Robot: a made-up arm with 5 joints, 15 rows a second.
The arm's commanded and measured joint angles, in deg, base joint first. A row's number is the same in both.
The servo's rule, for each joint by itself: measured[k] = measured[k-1] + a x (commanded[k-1-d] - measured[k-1]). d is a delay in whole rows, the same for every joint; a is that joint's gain. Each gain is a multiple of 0.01, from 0.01 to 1. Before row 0 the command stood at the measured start. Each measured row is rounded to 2 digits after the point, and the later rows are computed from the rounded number. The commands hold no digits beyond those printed.
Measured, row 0:
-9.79, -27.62, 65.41, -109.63, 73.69
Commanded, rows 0 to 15:
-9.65, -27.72, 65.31, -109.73, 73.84
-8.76, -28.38, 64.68, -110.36, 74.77
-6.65, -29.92, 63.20, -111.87, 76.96
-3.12, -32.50, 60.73, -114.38, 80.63
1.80, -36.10, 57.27, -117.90, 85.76
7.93, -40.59, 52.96, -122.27, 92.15
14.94, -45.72, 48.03, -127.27, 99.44
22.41, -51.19, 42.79, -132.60, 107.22
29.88, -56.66, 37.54, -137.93, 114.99
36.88, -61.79, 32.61, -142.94, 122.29
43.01, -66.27, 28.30, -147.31, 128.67
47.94, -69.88, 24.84, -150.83, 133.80
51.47, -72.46, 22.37, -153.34, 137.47
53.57, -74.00, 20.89, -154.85, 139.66
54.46, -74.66, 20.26, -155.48, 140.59
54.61, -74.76, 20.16, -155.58, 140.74
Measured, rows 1 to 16:
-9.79, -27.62, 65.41, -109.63, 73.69
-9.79, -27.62, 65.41, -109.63, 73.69
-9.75, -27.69, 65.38, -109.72, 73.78
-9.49, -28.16, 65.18, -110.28, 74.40
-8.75, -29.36, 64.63, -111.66, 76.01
-7.29, -31.50, 63.54, -114.03, 78.92
-4.93, -34.63, 61.78, -117.40, 83.23
-1.59, -38.68, 59.31, -121.64, 88.85
2.71, -43.47, 56.15, -126.54, 95.52
7.83, -48.72, 52.41, -131.81, 102.89
13.56, -54.12, 48.25, -137.13, 110.51
19.62, -59.34, 43.87, -142.18, 117.93
25.70, -64.05, 39.51, -146.64, 124.70
31.48, -68.01, 35.40, -150.29, 130.43
36.68, -71.04, 31.75, -152.94, 134.87
41.07, -73.05, 28.71, -154.60, 137.89
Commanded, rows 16 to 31:
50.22, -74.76, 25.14, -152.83, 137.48
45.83, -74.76, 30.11, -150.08, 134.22
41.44, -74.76, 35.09, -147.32, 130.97
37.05, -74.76, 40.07, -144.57, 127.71
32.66, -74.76, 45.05, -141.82, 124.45
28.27, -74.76, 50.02, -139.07, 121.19
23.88, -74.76, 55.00, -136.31, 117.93
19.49, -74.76, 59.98, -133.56, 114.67
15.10, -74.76, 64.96, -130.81, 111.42
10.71, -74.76, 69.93, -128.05, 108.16
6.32, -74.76, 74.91, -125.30, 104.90
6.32, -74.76, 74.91, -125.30, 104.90
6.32, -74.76, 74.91, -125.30, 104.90
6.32, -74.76, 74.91, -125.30, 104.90
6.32, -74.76, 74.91, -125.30, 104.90
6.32, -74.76, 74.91, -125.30, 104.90
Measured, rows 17 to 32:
44.55, -74.14, 26.34, -155.37, 139.59
47.17, -74.56, 24.61, -155.55, 140.31
47.96, -74.70, 24.76, -153.18, 138.53
47.41, -74.74, 26.26, -150.48, 135.81
45.86, -74.75, 28.73, -147.73, 132.76
43.57, -74.76, 31.91, -144.98, 129.58
40.73, -74.76, 35.59, -142.23, 126.35
37.49, -74.76, 39.63, -139.48, 123.10
33.95, -74.76, 43.93, -136.72, 119.84
30.19, -74.76, 48.42, -133.97, 116.58
26.27, -74.76, 53.05, -131.22, 113.33
22.22, -74.76, 57.78, -128.46, 110.07
18.09, -74.76, 62.58, -125.71, 106.81
15.03, -74.76, 66.03, -125.35, 105.61
12.77, -74.76, 68.52, -125.31, 105.16
11.09, -74.76, 70.31, -125.30, 105.00

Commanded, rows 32 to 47:
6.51, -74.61, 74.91, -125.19, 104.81
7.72, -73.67, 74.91, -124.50, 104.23
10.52, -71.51, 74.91, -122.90, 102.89
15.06, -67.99, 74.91, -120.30, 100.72
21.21, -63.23, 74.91, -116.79, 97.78
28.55, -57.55, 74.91, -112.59, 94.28
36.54, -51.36, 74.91, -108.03, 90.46
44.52, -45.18, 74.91, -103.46, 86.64
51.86, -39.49, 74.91, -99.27, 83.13
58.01, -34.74, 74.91, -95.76, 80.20
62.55, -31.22, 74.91, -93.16, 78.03
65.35, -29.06, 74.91, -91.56, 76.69
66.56, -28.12, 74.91, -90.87, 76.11
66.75, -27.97, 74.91, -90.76, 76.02
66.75, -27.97, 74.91, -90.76, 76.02
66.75, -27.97, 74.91, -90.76, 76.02
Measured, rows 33 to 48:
9.85, -74.76, 71.60, -125.30, 104.94
8.93, -74.76, 72.53, -125.30, 104.91
8.30, -74.66, 73.20, -125.20, 104.85
8.15, -73.99, 73.68, -124.59, 104.46
8.77, -72.30, 74.02, -123.12, 103.47
10.41, -69.37, 74.27, -120.67, 101.74
13.22, -65.19, 74.45, -117.29, 99.25
17.21, -59.99, 74.58, -113.20, 96.12
22.24, -54.12, 74.67, -108.70, 92.55
28.03, -48.04, 74.74, -104.14, 88.83
34.23, -42.23, 74.79, -99.90, 85.24
40.41, -37.14, 74.82, -96.30, 82.06
46.17, -33.11, 74.85, -93.57, 79.52
51.16, -30.36, 74.87, -91.82, 77.74
55.16, -28.84, 74.88, -90.99, 76.71
58.17, -28.25, 74.89, -90.79, 76.28

